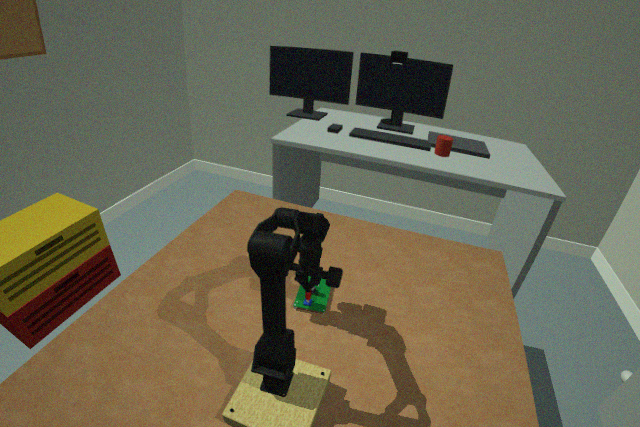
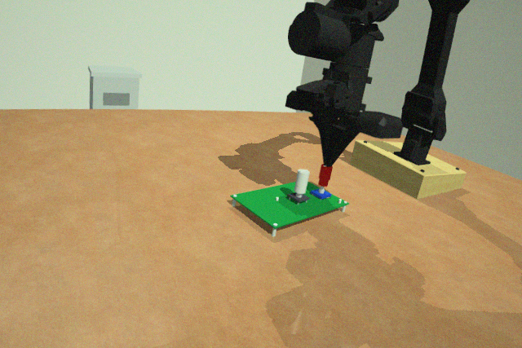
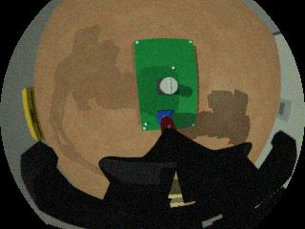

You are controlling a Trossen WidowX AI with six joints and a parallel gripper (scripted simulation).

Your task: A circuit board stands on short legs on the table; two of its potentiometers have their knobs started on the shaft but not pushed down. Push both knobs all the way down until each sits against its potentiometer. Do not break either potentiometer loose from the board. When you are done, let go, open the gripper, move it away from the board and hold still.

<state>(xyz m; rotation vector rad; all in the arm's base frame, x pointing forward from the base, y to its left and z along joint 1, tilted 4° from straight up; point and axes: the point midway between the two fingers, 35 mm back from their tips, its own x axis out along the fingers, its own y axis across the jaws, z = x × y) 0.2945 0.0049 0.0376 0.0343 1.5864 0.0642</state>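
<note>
The white knob lies 50 mm ahead of my gripper tip and 20 mm below it. From my gripper tip the other things lie so: red knob 10 mm below.
</note>
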